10 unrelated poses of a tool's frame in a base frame.
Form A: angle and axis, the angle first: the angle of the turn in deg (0 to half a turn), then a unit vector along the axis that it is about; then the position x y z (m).
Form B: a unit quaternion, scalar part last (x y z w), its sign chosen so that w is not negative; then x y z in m. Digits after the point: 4 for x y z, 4 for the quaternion.
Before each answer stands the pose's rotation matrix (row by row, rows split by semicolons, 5 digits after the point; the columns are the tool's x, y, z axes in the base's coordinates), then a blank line. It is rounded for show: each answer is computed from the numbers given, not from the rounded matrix.
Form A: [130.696, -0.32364, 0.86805, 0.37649, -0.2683, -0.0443, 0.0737]
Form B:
-0.47901 -0.74957 0.45684; -0.17867 0.59279 0.78529; -0.85944 0.29453 -0.41788

[-0.2941, 0.7889, 0.3422, 0.4171, -0.2683, -0.0443, 0.0737]
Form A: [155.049, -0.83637, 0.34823, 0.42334, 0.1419, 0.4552, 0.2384]
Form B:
0.42708 -0.73390 -0.52820; -0.37673 -0.67546 0.63390; -0.82199 -0.07174 -0.56496

[-0.8166, 0.3400, 0.4133, 0.2160, 0.1419, 0.4552, 0.2384]
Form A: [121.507, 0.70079, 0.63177, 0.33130, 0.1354, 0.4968, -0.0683]
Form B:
0.22516 0.39166 0.89214; 0.95657 0.08512 -0.27879; -0.18513 0.91617 -0.35548

[0.6115, 0.5512, 0.2891, 0.4886, 0.1354, 0.4968, -0.0683]
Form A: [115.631, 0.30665, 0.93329, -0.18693, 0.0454, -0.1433, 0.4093]
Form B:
-0.29786 0.57853 0.75933; 0.24145 0.81523 -0.52640; -0.92357 0.02655 -0.38252

[0.2595, 0.7899, -0.1582, 0.5326, 0.0454, -0.1433, 0.4093]
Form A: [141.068, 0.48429, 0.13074, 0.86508, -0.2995, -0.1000, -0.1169]
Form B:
-0.36091 -0.43105 0.82701; 0.65619 -0.74750 -0.10325; 0.66270 0.50541 0.55263

[0.4566, 0.1233, 0.8156, 0.3332, -0.2995, -0.1000, -0.1169]
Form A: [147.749, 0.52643, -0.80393, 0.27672, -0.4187, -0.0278, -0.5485]
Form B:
-0.33422 -0.92879 -0.16013; -0.63346 0.34717 -0.69152; 0.69787 -0.12968 -0.70439

[0.5057, -0.7723, 0.2658, 0.2777, -0.4187, -0.0278, -0.5485]
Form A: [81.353, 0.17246, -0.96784, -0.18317, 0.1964, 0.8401, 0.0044]
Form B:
0.17562 0.03927 -0.98368; -0.32290 0.94622 -0.01987; 0.93000 0.32112 0.17885

[0.1124, -0.6308, -0.1194, 0.7584, 0.1964, 0.8401, 0.0044]
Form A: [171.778, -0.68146, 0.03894, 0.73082, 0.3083, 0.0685, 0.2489]
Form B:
-0.06572 -0.15731 -0.98536; 0.05171 -0.98670 0.15408; -0.99650 -0.04083 0.07298

[-0.6797, 0.0388, 0.7289, 0.0717, 0.3083, 0.0685, 0.2489]
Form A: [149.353, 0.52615, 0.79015, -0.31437, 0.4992, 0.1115, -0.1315]
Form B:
-0.34532 0.93366 0.09507; 0.61316 0.30115 -0.73031; -0.71049 -0.19390 -0.67647

[0.5074, 0.7621, -0.3032, 0.2643, 0.4992, 0.1115, -0.1315]
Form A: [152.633, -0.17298, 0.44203, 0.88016, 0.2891, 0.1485, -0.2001]
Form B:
-0.83158 -0.54897 -0.08427; 0.26023 -0.51917 0.81409; -0.49066 0.65506 0.57459

[-0.1681, 0.4295, 0.8552, 0.2366, 0.2891, 0.1485, -0.2001]
